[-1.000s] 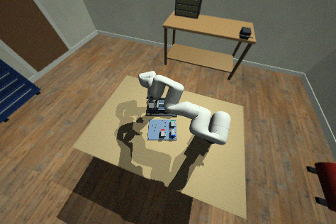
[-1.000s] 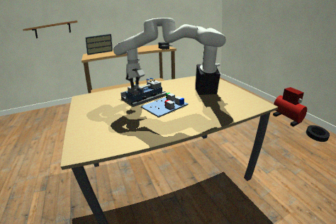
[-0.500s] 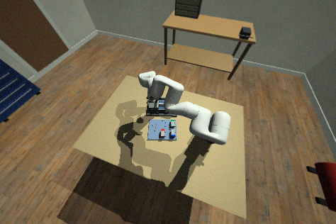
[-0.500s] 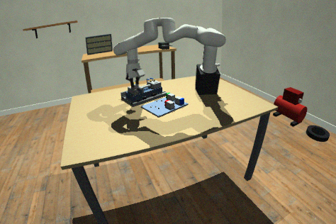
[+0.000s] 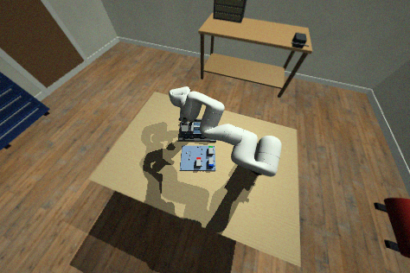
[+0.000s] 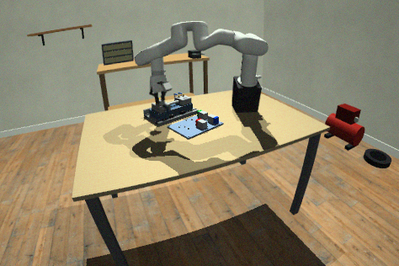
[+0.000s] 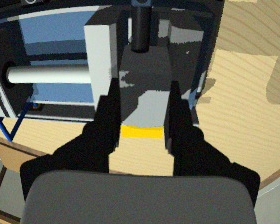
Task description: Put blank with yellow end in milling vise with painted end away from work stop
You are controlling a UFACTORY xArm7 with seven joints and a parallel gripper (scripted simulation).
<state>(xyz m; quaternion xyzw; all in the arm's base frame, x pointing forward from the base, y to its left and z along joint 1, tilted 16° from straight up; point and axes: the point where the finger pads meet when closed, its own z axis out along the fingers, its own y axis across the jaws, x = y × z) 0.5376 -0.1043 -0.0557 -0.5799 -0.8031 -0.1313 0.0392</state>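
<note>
The yellow-ended blank is 20 mm below my hand. Also, from my hand: fixed jaw (20 mm ahead, 10 mm to the left, 50 mm below); then dark work stop rod (20 mm behind, 40 mm to the left, 30 mm below); then blue infeed plate (160 mm behind, 180 mm to the left, 120 mm below).
</note>
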